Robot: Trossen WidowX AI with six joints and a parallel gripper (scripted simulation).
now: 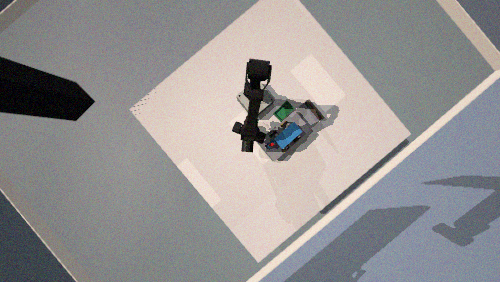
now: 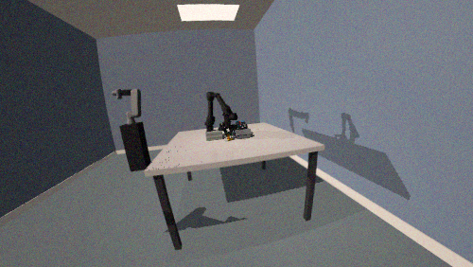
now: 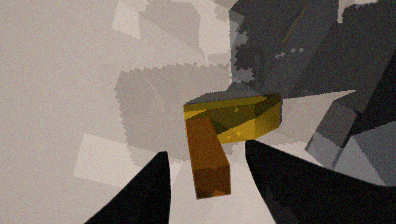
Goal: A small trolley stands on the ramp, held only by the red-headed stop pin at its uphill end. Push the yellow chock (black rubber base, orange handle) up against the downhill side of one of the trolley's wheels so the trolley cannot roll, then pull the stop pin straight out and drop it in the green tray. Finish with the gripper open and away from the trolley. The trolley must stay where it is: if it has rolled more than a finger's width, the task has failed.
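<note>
Now: gripper tip 2 cm short of the yellow chock, 2 cm above it and 1 cm to the right of it. Also, from my gripper tip: grey ramp 16 cm ahead, 14 cm to the left, 1 cm above; then red-headed stop pin 13 cm ahead, 9 cm above, 3 cm to the left; then blue trolley 16 cm ahead, 13 cm to the left, 7 cm above.
</note>
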